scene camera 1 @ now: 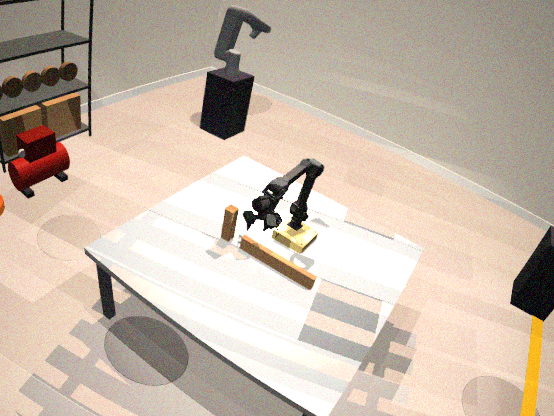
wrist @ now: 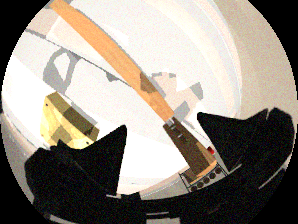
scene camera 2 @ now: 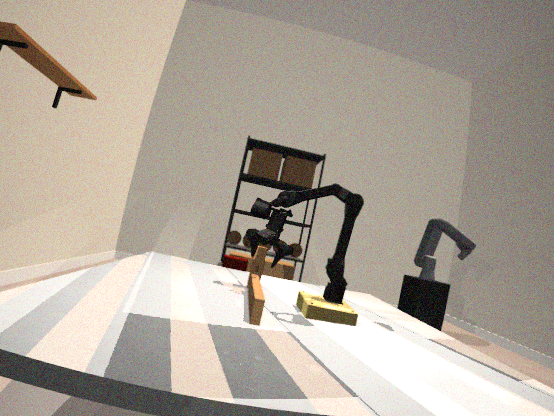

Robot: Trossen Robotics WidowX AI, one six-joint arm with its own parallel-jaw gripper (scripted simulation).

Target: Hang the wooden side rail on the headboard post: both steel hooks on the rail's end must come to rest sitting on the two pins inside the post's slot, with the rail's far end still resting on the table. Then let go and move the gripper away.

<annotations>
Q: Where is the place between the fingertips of my gripper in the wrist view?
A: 163, 122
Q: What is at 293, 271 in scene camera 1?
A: A wooden side rail.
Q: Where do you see a wooden headboard post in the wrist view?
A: At 198, 157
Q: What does my gripper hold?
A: Nothing.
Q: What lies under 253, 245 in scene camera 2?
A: My gripper.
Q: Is my gripper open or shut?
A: Open.
</annotations>
